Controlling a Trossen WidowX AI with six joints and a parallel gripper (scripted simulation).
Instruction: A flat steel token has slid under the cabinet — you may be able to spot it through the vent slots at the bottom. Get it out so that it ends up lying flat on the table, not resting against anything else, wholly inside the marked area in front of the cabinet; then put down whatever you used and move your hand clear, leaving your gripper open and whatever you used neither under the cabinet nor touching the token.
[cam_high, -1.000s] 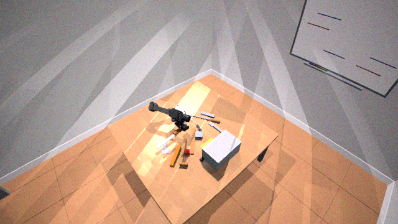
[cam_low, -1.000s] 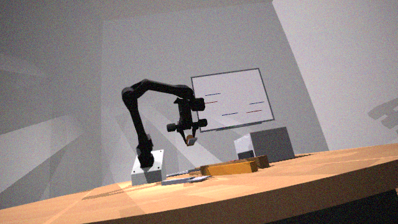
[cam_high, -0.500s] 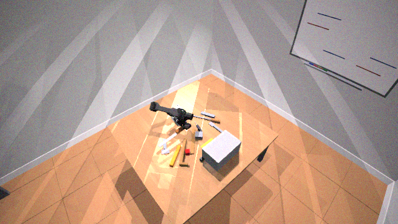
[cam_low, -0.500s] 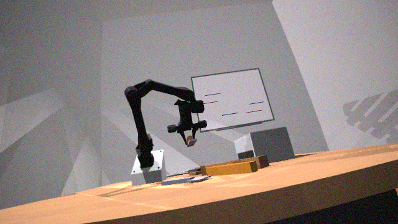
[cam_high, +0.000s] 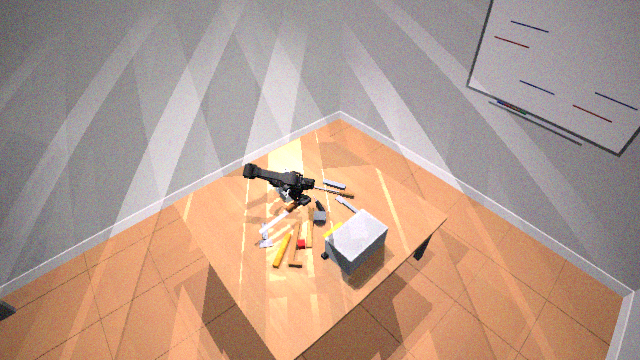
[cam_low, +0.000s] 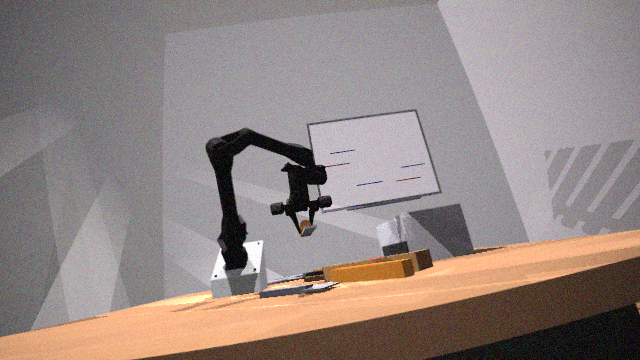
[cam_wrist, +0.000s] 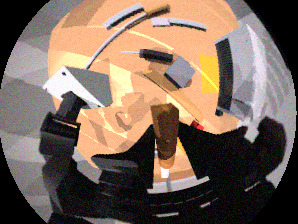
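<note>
Now: gripper tip 80 mm short of the grey block, 100 mm to the right of it and 130 mm above it. The rest, counted from my gripper tip: orange bar (130 mm ahead, 210 mm to the right, 130 mm below); then thin wooden stick (90 mm ahead, 20 mm to the left, 140 mm below); then red block (170 mm ahead, 110 mm to the right, 130 mm below).
</note>
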